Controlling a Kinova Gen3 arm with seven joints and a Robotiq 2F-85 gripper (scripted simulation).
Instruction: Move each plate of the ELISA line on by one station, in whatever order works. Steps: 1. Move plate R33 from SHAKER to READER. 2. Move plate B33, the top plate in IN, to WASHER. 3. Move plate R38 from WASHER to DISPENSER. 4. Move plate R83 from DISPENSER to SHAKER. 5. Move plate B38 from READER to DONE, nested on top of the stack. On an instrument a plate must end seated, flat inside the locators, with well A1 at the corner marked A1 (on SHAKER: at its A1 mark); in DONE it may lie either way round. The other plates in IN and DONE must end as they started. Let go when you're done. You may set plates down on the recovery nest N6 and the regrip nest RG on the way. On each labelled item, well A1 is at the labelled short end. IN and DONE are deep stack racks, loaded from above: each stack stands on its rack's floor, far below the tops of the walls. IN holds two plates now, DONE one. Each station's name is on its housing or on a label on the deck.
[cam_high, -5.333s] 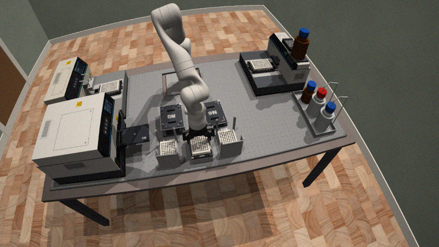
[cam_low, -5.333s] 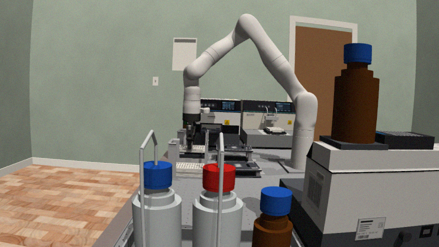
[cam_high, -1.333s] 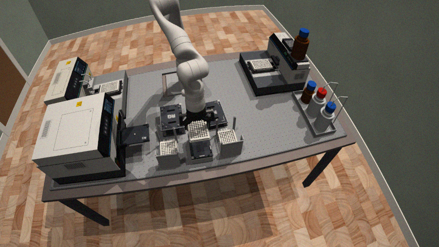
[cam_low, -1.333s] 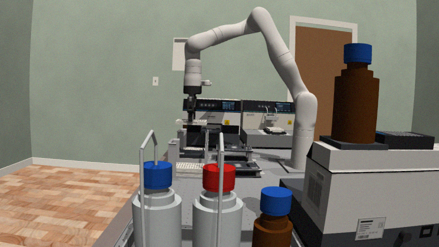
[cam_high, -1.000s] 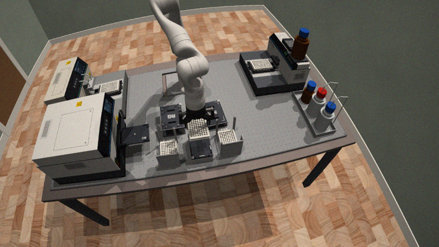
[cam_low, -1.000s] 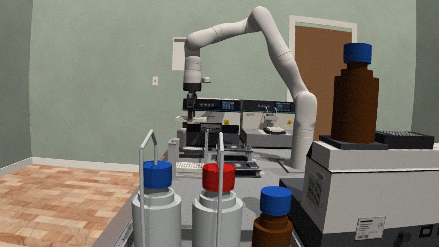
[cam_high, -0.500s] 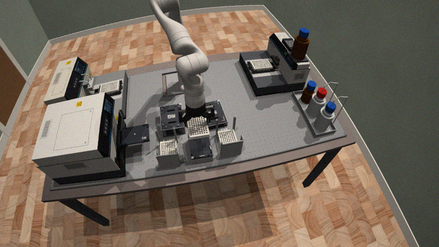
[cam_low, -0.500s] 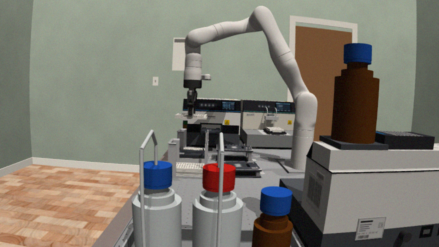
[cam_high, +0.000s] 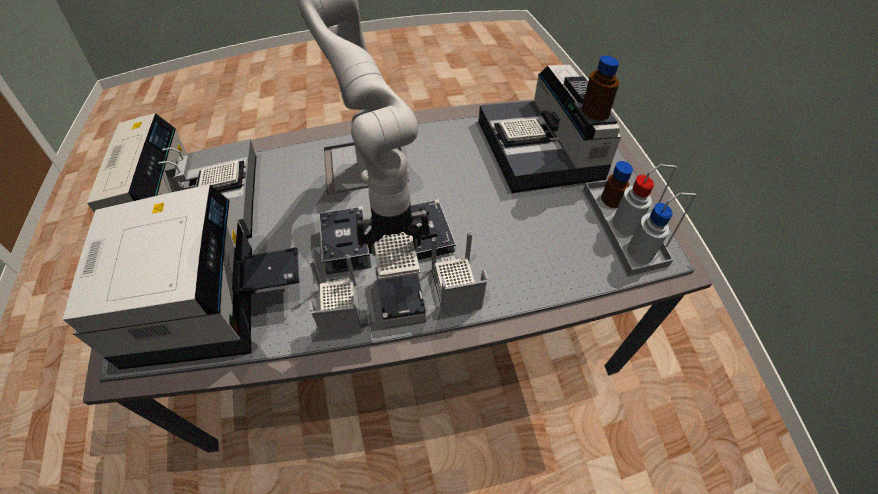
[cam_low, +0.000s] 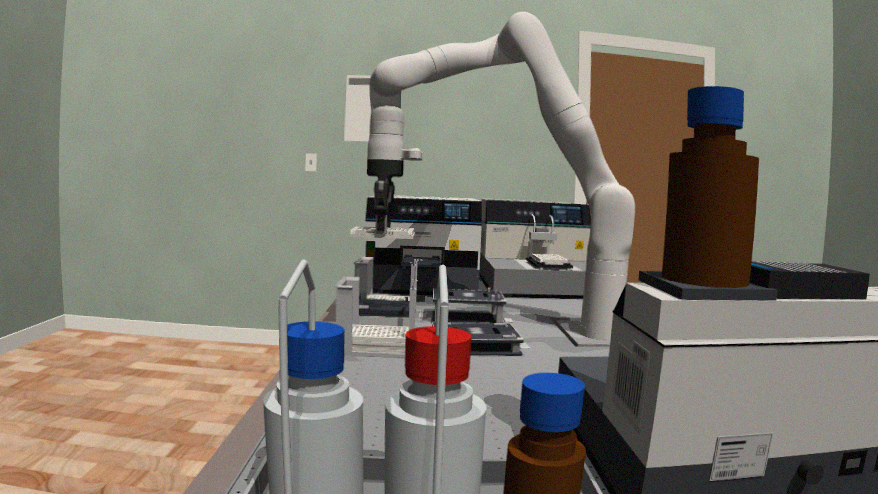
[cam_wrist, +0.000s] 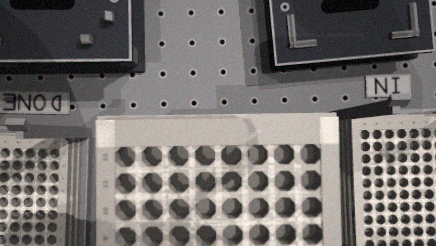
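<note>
Right now the dark reader tray is 310 mm to the right of my hand, 110 mm below it and 60 mm behind it. Also, from my hand: regrip nest RG (190 mm behind, 160 mm below, 120 mm to the right); reader housing (600 mm to the right, 50 mm behind, 20 mm above); recovery nest N6 (200 mm behind, 190 mm below, 90 mm to the left).
</note>
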